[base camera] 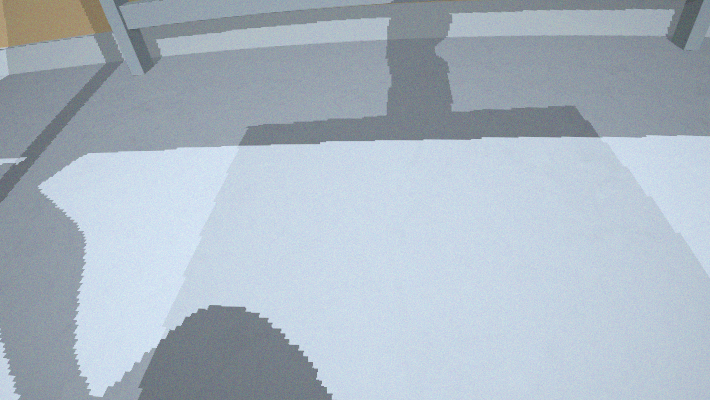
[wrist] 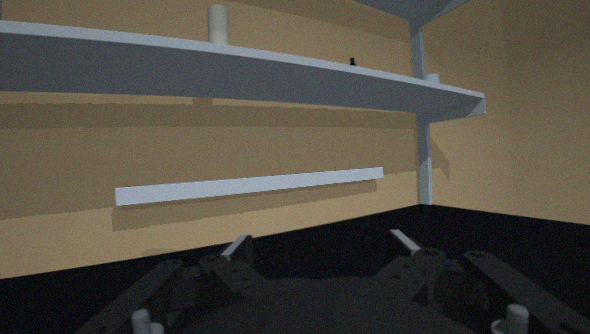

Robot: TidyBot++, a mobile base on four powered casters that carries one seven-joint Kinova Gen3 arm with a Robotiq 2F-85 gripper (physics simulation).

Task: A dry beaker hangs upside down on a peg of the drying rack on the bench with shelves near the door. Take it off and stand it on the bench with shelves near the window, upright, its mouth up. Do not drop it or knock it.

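Places are measured from the arm's base along level axes (x ahead, y left, z up), in centimetres.
Pixels of known places: gripper, fingertip midpoint: (wrist: pixel 318 247).
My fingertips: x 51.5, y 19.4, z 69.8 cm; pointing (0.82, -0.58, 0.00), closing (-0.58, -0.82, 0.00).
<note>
For each thing: its top centre in the pictures, then the offset to it from my fingertips. "pt": a spot on its surface instead. Level surfaces: height alone.
- bench, surface height: dz -18.0 cm
- grey shelf, surface height: dz +25.8 cm
- pale cylinder, surface spot: (wrist: pixel 218 25) pt dx +45.6, dy -5.7, dz +40.0 cm
- small black-topped thing, surface spot: (wrist: pixel 352 62) pt dx +41.3, dy -45.4, dz +35.4 cm
- pale object, surface spot: (wrist: pixel 432 78) pt dx +37.1, dy -83.8, dz +34.8 cm
My gripper (wrist: pixel 318 247) is open, with nothing between its two fingers. It is over or in front of the black top of a bench (wrist: pixel 505 237) with shelves. The beaker does not show in either view, and neither do the drying rack and its pegs. The frames do not tell which of the two benches this is. The area below the fingers is hidden by the gripper's own body. In the base camera view a grey bench frame (base camera: pixel 260 10) stands ahead, and the gripper does not show there.
A grey shelf (wrist: pixel 300 82) crosses above the bench, carried by a post (wrist: pixel 424 160) at the right. On it are a pale cylinder (wrist: pixel 218 25), a small black-topped thing (wrist: pixel 352 62) and a pale object (wrist: pixel 432 78). A white strip (wrist: pixel 250 186) runs along the wall. Bench legs (base camera: pixel 125 40) (base camera: pixel 694 30) stand left and right.
</note>
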